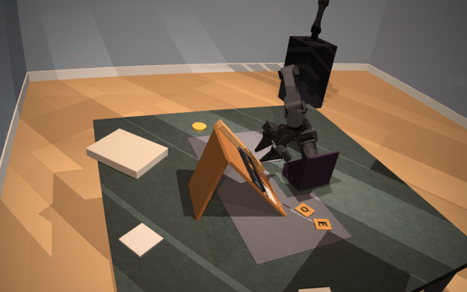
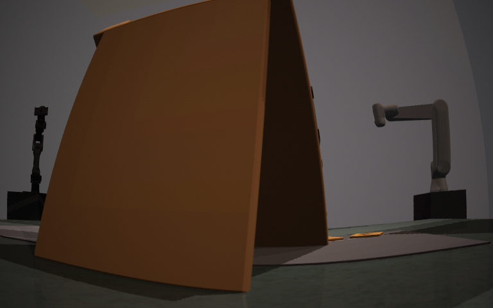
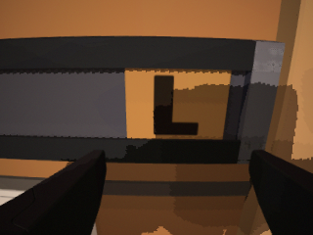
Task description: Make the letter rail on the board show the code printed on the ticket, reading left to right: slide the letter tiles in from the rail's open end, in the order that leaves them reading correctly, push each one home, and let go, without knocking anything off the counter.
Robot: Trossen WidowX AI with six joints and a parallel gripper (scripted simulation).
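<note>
My gripper tip is now 23 cm to the left of the orange tile marked 2, 17 cm above it and 3 cm past it. Round my gripper tip: white ticket 10 cm to the left, 9 cm below; then cream box 40 cm to the right, 38 cm ahead, 15 cm below; then grey mat 17 cm below, 10 cm behind, 5 cm to the right.
</note>
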